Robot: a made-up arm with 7 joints.
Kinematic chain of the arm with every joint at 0, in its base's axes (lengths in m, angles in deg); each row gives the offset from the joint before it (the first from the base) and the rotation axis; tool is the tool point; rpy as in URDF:
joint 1: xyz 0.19 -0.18 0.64 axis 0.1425 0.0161 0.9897
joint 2: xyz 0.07 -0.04 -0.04 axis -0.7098 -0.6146 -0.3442
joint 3: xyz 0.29 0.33 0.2 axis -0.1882 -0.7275 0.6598
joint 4: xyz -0.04 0.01 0 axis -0.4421 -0.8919 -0.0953
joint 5: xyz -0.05 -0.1 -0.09 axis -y
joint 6: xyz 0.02 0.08 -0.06 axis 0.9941 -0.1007 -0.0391
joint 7: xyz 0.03 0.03 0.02 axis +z
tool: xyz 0 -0.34 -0.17 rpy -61.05 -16.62 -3.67
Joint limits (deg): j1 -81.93..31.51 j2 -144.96..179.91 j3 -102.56..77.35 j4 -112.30..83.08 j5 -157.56..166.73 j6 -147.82..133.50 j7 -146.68..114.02
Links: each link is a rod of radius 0.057 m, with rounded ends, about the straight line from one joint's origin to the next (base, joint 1, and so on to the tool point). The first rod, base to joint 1, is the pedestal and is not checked.
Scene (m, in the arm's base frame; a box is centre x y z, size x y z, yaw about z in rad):
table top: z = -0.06
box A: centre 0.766 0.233 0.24 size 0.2 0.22 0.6 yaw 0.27
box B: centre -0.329 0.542 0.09 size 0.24 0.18 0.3 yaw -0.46
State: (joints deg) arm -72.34 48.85 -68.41 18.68 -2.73 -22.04 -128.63
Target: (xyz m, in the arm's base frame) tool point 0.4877 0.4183 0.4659
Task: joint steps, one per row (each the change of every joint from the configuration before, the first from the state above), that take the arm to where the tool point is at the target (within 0.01 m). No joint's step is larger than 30 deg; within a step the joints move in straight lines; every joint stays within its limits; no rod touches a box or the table.
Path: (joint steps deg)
1: 12.83 12.31 2.68 -2.32 7.03 -1.58 25.43
2: 12.83 12.31 2.69 -2.32 7.04 -1.57 25.43
3: 12.83 12.32 2.68 -2.31 7.03 -1.58 25.42
4: 12.83 12.31 2.69 -2.32 7.03 -1.57 25.43
5: 12.83 12.31 2.68 -2.32 7.03 -1.58 25.43
6: 12.17 -21.46 5.01 -0.33 -3.49 17.88 -28.12
7: 12.16 -21.46 5.01 -0.33 -3.50 17.88 -28.13
8: 12.17 -21.46 5.01 -0.33 -3.50 17.89 -28.12
9: -21.61 -7.57 -11.87 3.41 -15.37 -28.81 -16.31
10: -21.61 -7.57 -11.87 3.41 -15.37 -28.81 -16.31

